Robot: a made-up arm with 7 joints. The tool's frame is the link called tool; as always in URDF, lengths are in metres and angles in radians. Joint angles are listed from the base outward.
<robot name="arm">
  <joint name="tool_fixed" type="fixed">
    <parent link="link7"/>
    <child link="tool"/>
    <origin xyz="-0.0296 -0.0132 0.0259" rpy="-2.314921 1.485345 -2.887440"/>
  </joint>
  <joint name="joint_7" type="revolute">
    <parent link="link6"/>
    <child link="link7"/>
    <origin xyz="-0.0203 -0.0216 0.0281" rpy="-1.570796 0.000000 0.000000"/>
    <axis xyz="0 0 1"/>
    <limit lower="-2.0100" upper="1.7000"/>
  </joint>
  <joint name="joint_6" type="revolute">
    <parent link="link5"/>
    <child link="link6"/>
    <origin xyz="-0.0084 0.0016 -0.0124" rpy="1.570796 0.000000 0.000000"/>
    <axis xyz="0 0 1"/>
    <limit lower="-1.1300" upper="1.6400"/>
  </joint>
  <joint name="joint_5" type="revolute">
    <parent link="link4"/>
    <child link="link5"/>
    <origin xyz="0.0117 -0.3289 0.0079" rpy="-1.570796 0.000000 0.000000"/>
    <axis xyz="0 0 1"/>
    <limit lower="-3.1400" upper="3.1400"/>
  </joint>
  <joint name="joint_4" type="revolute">
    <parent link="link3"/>
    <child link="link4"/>
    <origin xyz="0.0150 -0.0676 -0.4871" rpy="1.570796 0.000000 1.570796"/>
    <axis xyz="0 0 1"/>
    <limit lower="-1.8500" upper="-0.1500"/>
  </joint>
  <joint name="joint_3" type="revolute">
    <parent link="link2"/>
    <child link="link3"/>
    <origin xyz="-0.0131 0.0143 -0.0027" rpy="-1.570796 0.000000 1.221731"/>
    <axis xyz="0 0 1"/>
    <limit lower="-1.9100" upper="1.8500"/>
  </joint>
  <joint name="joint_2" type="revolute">
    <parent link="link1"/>
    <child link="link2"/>
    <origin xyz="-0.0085 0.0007 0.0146" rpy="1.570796 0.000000 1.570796"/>
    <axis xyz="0 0 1"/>
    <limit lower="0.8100" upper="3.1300"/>
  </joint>
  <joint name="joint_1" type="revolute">
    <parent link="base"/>
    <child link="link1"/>
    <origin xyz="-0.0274 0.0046 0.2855" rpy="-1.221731 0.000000 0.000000"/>
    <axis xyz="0 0 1"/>
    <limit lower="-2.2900" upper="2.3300"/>
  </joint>
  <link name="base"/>
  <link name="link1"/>
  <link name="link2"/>
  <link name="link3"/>
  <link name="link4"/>
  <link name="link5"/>
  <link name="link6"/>
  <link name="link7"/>
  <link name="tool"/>
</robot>
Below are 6 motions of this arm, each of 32 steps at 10 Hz.
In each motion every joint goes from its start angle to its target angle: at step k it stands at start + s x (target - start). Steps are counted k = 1, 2, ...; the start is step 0. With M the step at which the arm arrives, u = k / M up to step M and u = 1 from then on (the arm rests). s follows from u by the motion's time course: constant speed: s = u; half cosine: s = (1 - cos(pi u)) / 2; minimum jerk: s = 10 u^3 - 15 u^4 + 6 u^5.
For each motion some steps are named. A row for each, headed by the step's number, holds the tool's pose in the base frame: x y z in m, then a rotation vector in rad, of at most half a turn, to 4 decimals.
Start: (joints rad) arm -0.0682 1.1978 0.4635 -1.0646 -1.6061 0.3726 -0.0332
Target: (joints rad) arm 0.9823 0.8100 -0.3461 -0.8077 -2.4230 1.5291 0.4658
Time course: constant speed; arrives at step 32
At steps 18, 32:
18: 0.0050 0.6167 -0.2097 0.6681 0.0089 0.6262
32: -0.4456 0.4319 -0.2537 0.5414 0.3219 0.1356

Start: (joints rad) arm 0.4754 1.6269 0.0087 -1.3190 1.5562 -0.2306 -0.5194
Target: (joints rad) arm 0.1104 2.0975 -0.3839 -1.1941 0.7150 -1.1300 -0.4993
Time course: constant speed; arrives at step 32
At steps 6, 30, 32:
6: 0.2810 0.6304 0.3095 -1.6080 -0.2134 0.1322
30: 0.3010 0.5704 0.4796 -0.7218 0.2341 -0.5622
32: 0.2978 0.5670 0.4955 -0.6556 0.2888 -0.6022

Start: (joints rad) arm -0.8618 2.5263 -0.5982 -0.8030 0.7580 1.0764 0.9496
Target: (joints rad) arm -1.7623 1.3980 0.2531 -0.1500 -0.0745 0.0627 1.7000
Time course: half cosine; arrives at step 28
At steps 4, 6, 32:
4: -0.1088 0.5114 0.9231 -1.6698 -2.4107 0.0809
6: -0.1132 0.5334 0.9065 -1.7745 -2.3981 -0.0617
32: 0.2530 0.6759 0.6833 1.8024 0.7363 1.1622

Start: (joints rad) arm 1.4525 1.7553 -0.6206 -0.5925 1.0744 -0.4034 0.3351
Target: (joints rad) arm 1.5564 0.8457 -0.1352 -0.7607 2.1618 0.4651 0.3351
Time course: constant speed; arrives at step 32
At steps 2, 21, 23, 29, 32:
2: -0.2088 0.7854 0.3118 -0.9006 -0.1747 1.7310
21: -0.5532 0.6362 0.2386 -1.0977 -1.6789 2.1787
23: -0.5854 0.6093 0.2292 -1.1064 -1.8536 2.2078
29: -0.6719 0.5175 0.1975 0.9143 1.9415 -1.8135
32: -0.7081 0.4663 0.1797 0.8175 1.9172 -1.5819

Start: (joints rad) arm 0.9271 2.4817 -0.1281 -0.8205 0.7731 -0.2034 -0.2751
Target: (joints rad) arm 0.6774 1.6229 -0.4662 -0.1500 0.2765 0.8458 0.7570
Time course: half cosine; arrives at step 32
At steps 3, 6, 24, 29, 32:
3: 0.4786 0.5487 0.4808 -0.2868 0.2326 0.6445
6: 0.4521 0.5822 0.4866 -0.3120 0.1378 0.7520
24: 0.0267 0.8494 0.3774 -0.1307 -1.1332 1.6116
29: -0.0414 0.8575 0.3321 0.0114 -1.2990 1.6390
32: -0.0526 0.8579 0.3237 0.0385 -1.3244 1.6396

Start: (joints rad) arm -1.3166 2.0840 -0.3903 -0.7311 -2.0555 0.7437 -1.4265
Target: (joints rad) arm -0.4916 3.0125 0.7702 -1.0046 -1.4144 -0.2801 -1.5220
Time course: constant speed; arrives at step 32
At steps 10, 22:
10: -0.1470 0.5031 0.8990 1.9251 -0.1139 2.3132
22: -0.2022 0.1732 1.0117 2.1542 -0.3999 2.0770

